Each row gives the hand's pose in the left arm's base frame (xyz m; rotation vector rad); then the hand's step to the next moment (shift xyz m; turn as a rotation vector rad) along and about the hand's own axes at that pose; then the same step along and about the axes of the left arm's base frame.
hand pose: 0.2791 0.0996 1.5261 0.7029 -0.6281 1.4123
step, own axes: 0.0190 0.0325 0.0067 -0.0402 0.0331 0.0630
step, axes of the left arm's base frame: -0.0310 0.0082 0.0208 -0.0344 -0.0730 0.0129
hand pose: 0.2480 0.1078 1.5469 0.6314 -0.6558 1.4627
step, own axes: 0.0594 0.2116 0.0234 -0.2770 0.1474 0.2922
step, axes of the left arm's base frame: -0.2118 0.0264 0.0574 -0.1535 -0.4003 -0.0067
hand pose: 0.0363 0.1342 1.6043 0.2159 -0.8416 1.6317
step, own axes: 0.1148 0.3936 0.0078 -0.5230 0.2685 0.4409
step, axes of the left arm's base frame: -0.3926 0.0808 -0.0864 -0.2469 -0.6865 -0.0882
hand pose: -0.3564 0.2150 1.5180 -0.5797 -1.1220 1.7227
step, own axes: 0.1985 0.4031 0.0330 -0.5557 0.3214 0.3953
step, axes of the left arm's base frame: -0.2959 0.1196 -0.3180 -0.2220 -0.7026 -0.1594
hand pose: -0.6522 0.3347 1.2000 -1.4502 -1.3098 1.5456
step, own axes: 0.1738 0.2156 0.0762 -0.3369 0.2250 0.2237
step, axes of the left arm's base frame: -0.0687 0.0784 -0.2676 -0.1139 -0.4313 -0.1232
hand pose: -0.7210 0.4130 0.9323 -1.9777 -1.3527 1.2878
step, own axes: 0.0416 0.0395 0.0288 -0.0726 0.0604 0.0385
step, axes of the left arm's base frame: -0.0011 0.0151 -0.0624 -0.0103 -0.0967 -0.0308
